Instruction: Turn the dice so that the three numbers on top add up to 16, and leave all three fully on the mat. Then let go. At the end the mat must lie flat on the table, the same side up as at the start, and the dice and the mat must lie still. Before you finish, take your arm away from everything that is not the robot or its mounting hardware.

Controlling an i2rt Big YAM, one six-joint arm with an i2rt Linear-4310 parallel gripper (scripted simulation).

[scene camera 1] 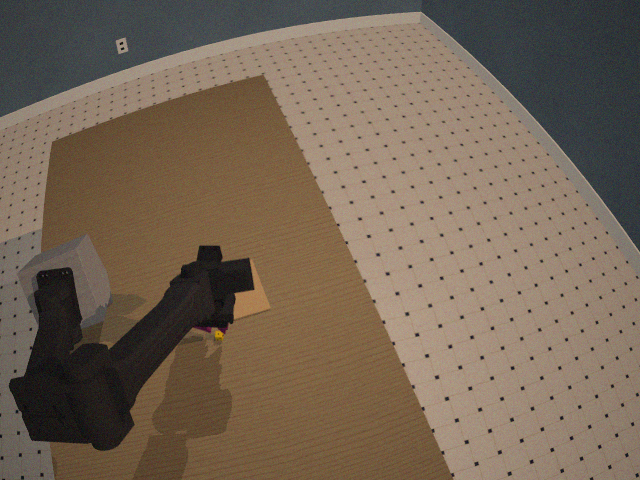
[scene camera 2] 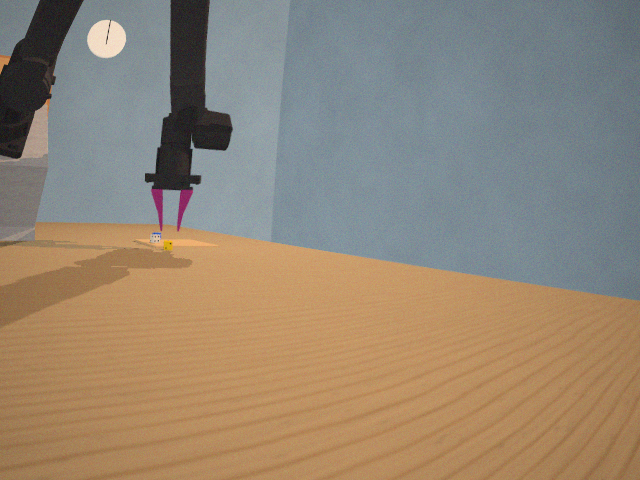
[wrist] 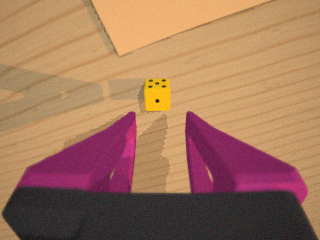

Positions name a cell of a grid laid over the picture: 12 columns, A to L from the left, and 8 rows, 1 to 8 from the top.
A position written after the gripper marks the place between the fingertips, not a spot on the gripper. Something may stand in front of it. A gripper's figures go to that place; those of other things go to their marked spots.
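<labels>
There's a light orange mat (scene camera 1: E6) that sits 116 cm from the lens, and the gripper (scene camera 1: E6) is 110 cm from the lens.
</labels>
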